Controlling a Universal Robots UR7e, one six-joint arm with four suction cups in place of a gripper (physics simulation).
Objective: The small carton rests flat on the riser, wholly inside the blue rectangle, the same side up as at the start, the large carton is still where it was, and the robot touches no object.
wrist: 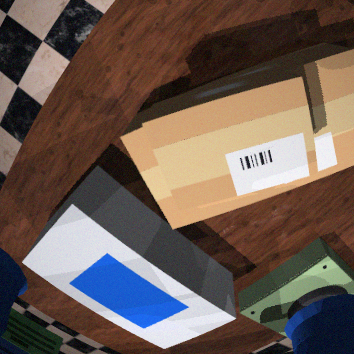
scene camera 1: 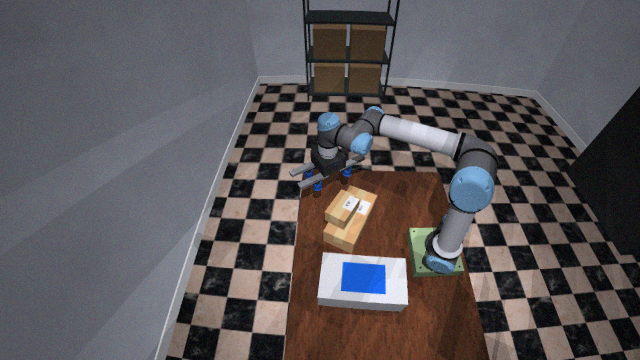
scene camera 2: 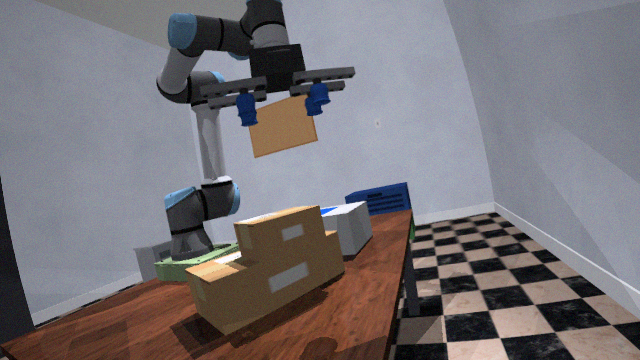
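Seen in the pictures: hand, its tool point: (wrist: 163,242) (scene camera 2: 283,113); arm's base, origin of its link: (scene camera 2: 193,254).
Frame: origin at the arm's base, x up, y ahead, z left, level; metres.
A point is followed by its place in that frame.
Note:
The small carton (scene camera 1: 341,209) @(x 0.112, y 0.497, z -0.027 m) (scene camera 2: 270,240) @(x 0.074, y 0.529, z -0.119 m) (wrist: 200,145) @(x 0.112, y 0.518, z -0.028 m) lies on top of the large carton (scene camera 1: 340,241) @(x 0.013, y 0.474, z 0.084 m) (scene camera 2: 250,297) @(x -0.015, y 0.505, z -0.178 m) (wrist: 342,92) @(x 0.039, y 0.450, z -0.198 m), with a barcode label on its upper face. The large carton rests on the table. The white riser (scene camera 1: 330,280) @(x 0.060, y 0.473, z 0.294 m) (scene camera 2: 354,231) @(x -0.001, y 0.531, z 0.203 m) (wrist: 55,252) @(x 0.060, y 0.486, z 0.283 m) stands apart beside the cartons, and the blue rectangle (scene camera 1: 363,278) @(x 0.060, y 0.343, z 0.255 m) (scene camera 2: 329,211) @(x 0.062, y 0.446, z 0.229 m) (wrist: 127,290) @(x 0.060, y 0.355, z 0.238 m) on its top is bare. My gripper (scene camera 1: 327,177) @(x 0.307, y 0.567, z -0.050 m) (scene camera 2: 281,107) @(x 0.307, y 0.567, z -0.050 m) is open and holds nothing. It hangs above the table's far end in scene camera 1, higher than the cartons and apart from them.
The green base plate (scene camera 1: 420,240) @(x -0.001, y 0.097, z -0.012 m) (scene camera 2: 172,272) @(x -0.030, y 0.021, z -0.100 m) (wrist: 300,285) @(x -0.001, y 0.109, z 0.006 m) carries the arm beside the riser. The brown table (scene camera 1: 390,220) @(x -0.060, y 0.245, z -0.134 m) (scene camera 2: 370,280) @(x -0.060, y 0.648, z 0.011 m) (wrist: 80,110) @(x -0.060, y 0.622, z 0.131 m) has a long edge near the cartons. A blue crate (scene camera 2: 380,201) stands beyond the riser. A shelf rack (scene camera 1: 350,18) holds boxes against the wall.

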